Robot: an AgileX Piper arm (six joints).
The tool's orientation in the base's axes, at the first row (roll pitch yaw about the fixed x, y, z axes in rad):
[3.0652 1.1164 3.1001]
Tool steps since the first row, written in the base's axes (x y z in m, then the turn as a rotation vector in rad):
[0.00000 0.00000 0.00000 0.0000 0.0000 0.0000]
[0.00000 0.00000 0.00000 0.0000 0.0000 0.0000]
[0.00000 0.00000 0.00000 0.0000 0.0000 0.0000]
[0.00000 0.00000 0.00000 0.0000 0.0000 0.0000]
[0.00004 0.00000 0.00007 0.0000 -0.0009 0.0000]
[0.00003 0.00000 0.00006 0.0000 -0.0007 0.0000]
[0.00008 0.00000 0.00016 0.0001 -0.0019 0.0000]
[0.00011 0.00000 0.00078 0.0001 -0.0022 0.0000]
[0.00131 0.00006 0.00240 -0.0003 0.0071 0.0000]
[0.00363 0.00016 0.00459 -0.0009 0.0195 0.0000]
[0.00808 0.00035 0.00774 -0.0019 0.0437 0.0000]
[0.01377 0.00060 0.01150 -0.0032 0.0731 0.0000]
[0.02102 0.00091 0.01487 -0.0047 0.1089 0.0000]
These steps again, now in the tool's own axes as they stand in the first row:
[0.00000 0.00000 0.00000 0.0000 0.0000 0.0000]
[0.00000 0.00000 0.00000 0.0000 0.0000 0.0000]
[0.00000 0.00000 0.00000 0.0000 0.0000 0.0000]
[0.00000 0.00000 0.00000 0.0000 0.0000 0.0000]
[-0.00008 0.00000 0.00001 0.0000 -0.0009 0.0000]
[-0.00007 0.00000 0.00000 0.0000 -0.0007 0.0000]
[-0.00018 0.00000 0.00000 -0.0001 -0.0019 0.0000]
[-0.00075 0.00002 -0.00024 -0.0001 -0.0022 0.0000]
[-0.00273 0.00010 0.00013 0.0003 0.0071 0.0000]
[-0.00571 0.00022 0.00126 0.0007 0.0195 0.0000]
[-0.01049 0.00039 0.00388 0.0016 0.0437 0.0000]
[-0.01636 0.00061 0.00736 0.0027 0.0731 0.0000]
[-0.02256 0.00084 0.01241 0.0040 0.1089 0.0000]

